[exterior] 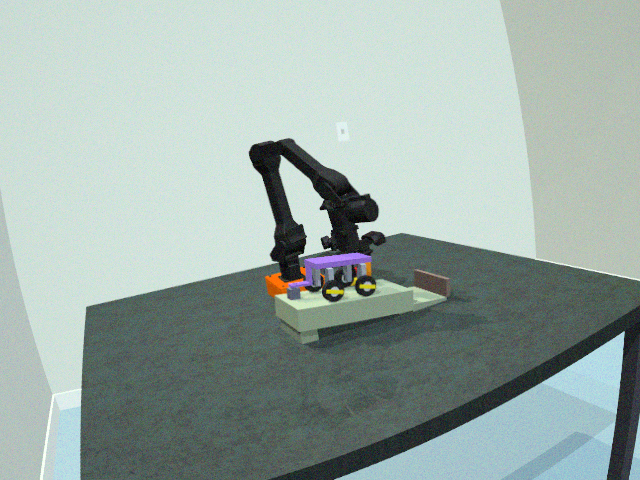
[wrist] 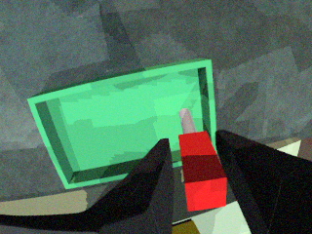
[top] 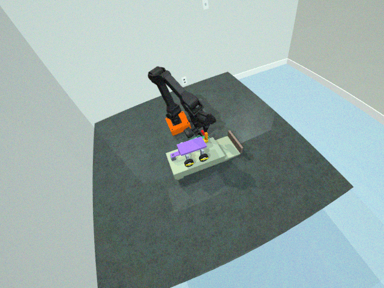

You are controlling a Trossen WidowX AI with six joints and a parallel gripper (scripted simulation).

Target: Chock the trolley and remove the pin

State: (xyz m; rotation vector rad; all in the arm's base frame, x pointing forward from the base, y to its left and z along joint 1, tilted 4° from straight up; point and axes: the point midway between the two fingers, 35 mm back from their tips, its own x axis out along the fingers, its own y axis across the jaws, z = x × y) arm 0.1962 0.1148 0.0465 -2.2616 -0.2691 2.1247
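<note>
Right now the green tray is 30 mm to the right of my gripper tip and 60 mm below it. The rest, counted from my gripper tip: yellow chock (60 mm ahead, 30 mm to the right, 30 mm above); red-headed stop pin (right at my gripper tip); pale green ramp (130 mm ahead, 100 mm to the right, 10 mm below).
</note>
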